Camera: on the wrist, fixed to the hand. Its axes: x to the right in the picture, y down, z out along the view.
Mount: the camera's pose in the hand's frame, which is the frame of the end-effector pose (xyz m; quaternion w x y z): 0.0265 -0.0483 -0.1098 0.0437 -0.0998 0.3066 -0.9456
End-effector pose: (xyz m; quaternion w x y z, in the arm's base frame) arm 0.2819 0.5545 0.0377 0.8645 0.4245 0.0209 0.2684
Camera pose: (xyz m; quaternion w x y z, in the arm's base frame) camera 0.2971 0.6227 -0.0633 0.3275 -0.1698 0.6406 -0.6735
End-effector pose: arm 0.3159 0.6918 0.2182 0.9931 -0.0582 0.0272 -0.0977
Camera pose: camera 0.3255 0.6274 0.1140 0.0631 0.0974 -0.2604 0.9585
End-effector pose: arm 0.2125 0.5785 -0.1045 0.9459 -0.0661 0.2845 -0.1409
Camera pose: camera 0.1614 0.5196 -0.1994 0.1857 0.3231 -0.2540 0.8925
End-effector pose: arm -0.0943 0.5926 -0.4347 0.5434 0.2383 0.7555 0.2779
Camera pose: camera -0.2096 0.5571 -0.4577 0.0787 -0.8434 0.3972 -0.3532
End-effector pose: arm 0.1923 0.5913 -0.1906 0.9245 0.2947 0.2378 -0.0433
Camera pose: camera 0.1596 0.6153 -0.3066 0.0440 0.2910 -0.5768 0.7620
